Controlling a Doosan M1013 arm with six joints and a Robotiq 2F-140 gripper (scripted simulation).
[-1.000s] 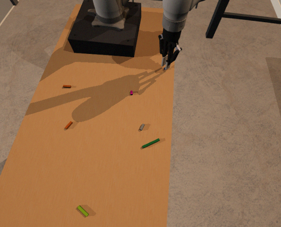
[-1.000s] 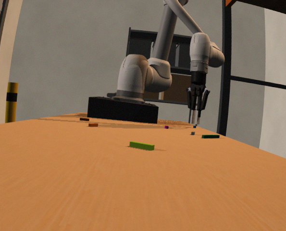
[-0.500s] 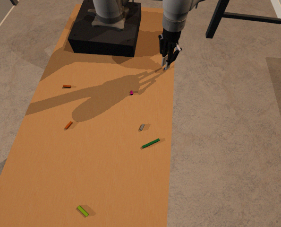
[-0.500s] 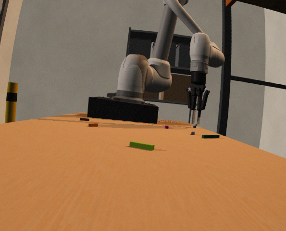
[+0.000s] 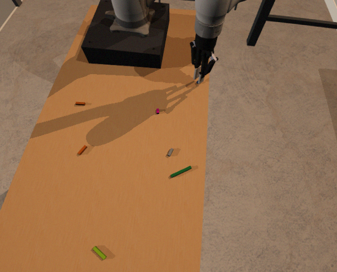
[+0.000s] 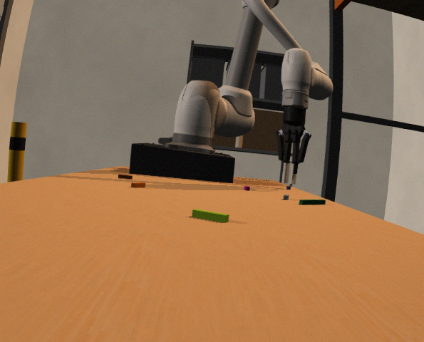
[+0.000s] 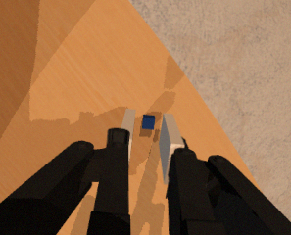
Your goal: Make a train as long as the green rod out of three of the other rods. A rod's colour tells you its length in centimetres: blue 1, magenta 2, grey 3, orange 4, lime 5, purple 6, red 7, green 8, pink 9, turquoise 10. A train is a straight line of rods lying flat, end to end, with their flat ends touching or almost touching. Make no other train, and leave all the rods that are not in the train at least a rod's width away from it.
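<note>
Now: the blue rod 5 cm below my hand. From my hand the other things lie so: green rod 42 cm ahead, 5 cm below, 2 cm to the right; then magenta rod 18 cm ahead, 15 cm to the right, 5 cm below; then grey rod 35 cm ahead, 7 cm to the right, 5 cm below.
</note>
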